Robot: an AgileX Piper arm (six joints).
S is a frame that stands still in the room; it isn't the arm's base.
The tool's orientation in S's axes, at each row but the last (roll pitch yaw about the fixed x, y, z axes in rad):
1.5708, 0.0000, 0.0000
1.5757, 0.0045, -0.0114
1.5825, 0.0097, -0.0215
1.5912, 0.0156, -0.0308
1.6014, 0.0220, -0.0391
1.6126, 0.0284, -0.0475
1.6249, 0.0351, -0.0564
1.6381, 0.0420, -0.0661
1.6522, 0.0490, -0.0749
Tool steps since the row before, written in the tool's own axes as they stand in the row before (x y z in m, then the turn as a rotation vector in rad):
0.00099, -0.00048, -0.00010, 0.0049, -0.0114, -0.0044
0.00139, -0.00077, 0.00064, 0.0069, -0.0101, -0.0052
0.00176, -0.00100, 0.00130, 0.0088, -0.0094, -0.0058
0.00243, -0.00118, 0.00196, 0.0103, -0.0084, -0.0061
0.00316, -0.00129, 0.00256, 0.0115, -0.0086, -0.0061
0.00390, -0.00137, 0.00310, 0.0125, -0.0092, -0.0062
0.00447, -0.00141, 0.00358, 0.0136, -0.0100, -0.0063
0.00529, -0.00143, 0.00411, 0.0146, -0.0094, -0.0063
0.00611, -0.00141, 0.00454, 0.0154, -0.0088, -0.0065
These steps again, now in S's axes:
0.00099, 0.00010, -0.00048, 0.0049, 0.0044, -0.0114
0.00138, -0.00065, -0.00078, 0.0069, 0.0052, -0.0101
0.00172, -0.00133, -0.00103, 0.0088, 0.0057, -0.0094
0.00235, -0.00201, -0.00126, 0.0104, 0.0060, -0.0084
0.00303, -0.00264, -0.00144, 0.0116, 0.0059, -0.0087
0.00371, -0.00322, -0.00161, 0.0125, 0.0060, -0.0093
0.00421, -0.00374, -0.00176, 0.0136, 0.0061, -0.0101
0.00494, -0.00434, -0.00192, 0.0146, 0.0060, -0.0096
0.00567, -0.00485, -0.00207, 0.0155, 0.0061, -0.0090

